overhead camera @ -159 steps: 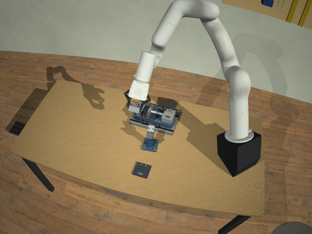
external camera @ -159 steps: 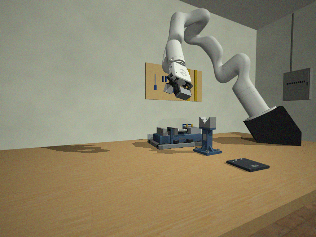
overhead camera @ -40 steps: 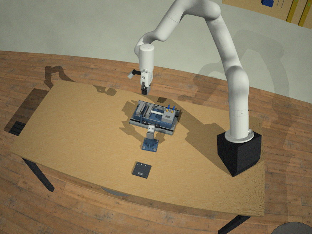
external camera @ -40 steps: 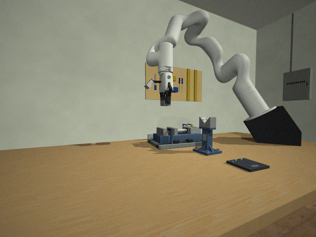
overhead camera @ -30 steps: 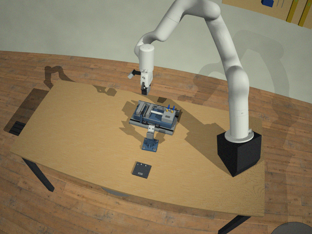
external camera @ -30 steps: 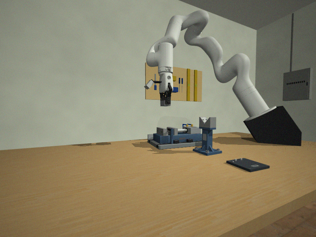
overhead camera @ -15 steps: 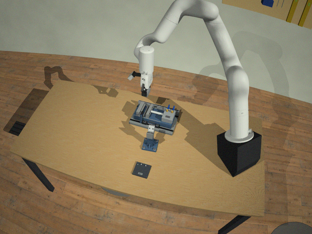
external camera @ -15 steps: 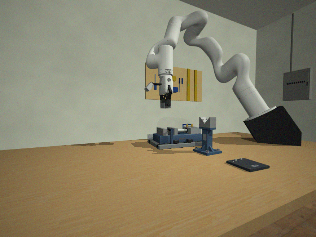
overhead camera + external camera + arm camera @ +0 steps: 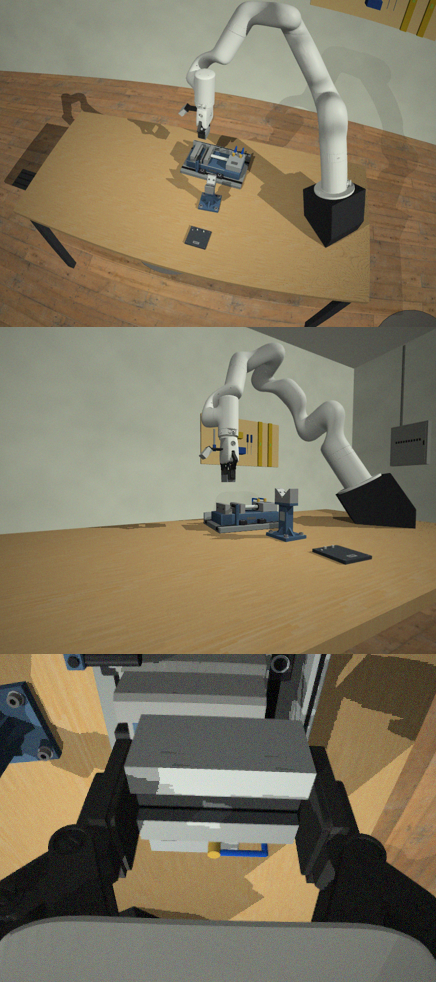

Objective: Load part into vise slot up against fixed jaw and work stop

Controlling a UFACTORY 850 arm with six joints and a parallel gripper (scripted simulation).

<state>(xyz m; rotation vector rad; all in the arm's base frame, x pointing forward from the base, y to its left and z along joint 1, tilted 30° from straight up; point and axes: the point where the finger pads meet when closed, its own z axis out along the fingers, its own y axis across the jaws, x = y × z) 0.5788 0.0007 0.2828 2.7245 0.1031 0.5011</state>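
Right now the grey fixed jaw is 130 mm below my hand, 30 mm ahead of it and 20 mm to the left of it. From my hand the other things lie so: white cylinder rod: 130 mm below, 90 mm behind, 20 mm to the left; black work stop rod: 120 mm below, 70 mm to the left; grey block: right at my hand.
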